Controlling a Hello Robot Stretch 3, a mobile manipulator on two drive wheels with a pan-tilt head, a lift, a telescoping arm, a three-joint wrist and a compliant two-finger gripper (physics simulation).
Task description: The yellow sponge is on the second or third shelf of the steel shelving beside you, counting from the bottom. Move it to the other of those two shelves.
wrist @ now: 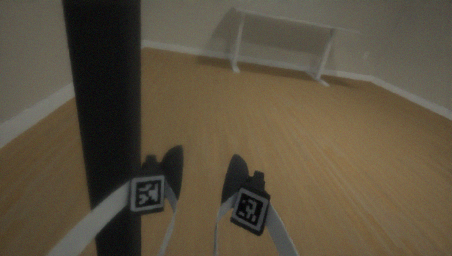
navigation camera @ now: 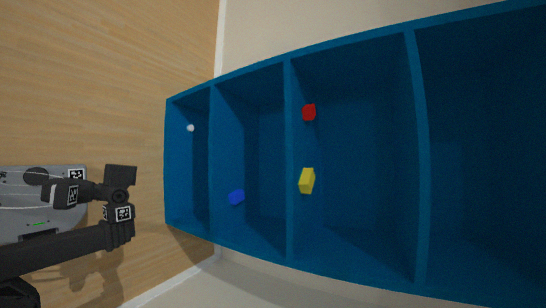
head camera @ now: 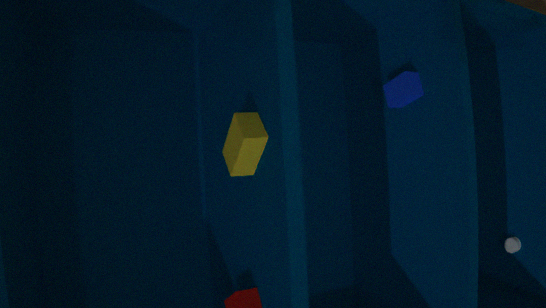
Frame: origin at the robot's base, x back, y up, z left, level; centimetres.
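Seen in the pictures: robot's base at its link origin: (navigation camera: 37, 175).
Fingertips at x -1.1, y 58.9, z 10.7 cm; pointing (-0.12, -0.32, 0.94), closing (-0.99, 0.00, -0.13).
Pixels of each thing's top centre, then the offset from my fingertips to it.
- yellow sponge at its top centre: (head camera: 232, 145) (navigation camera: 312, 180) dx +5.1, dy +44.7, dz -85.4 cm
- blue block at its top centre: (head camera: 396, 89) (navigation camera: 239, 197) dx +17.8, dy -1.0, dz -91.3 cm
- red block at its top centre: (navigation camera: 313, 111) dx -27.2, dy +44.7, dz -91.9 cm
- small white object at its top centre: (head camera: 510, 245) (navigation camera: 191, 127) dx -29.8, dy -48.8, dz -91.9 cm
The views from the head and navigation cameras are turned on their side, with the floor towards the right in the first and the left in the second. The yellow sponge (head camera: 245, 145) (navigation camera: 306, 181) is a yellow block on the third shelf from the bottom of the shelving (head camera: 294, 150) (navigation camera: 289, 150), which looks blue. A blue block (head camera: 404, 90) (navigation camera: 236, 196) is on the second shelf. My gripper (wrist: 205, 168) is open, with floor showing between its fingertips, away from the shelving. The sponge does not show in the wrist view.
A red block (head camera: 245, 299) (navigation camera: 309, 112) shares the sponge's shelf, off to one side. A small white object (head camera: 512, 245) (navigation camera: 190, 128) is on the bottom shelf. In the wrist view, a dark post (wrist: 107, 100) stands close at left and a white table (wrist: 285, 18) by the far wall.
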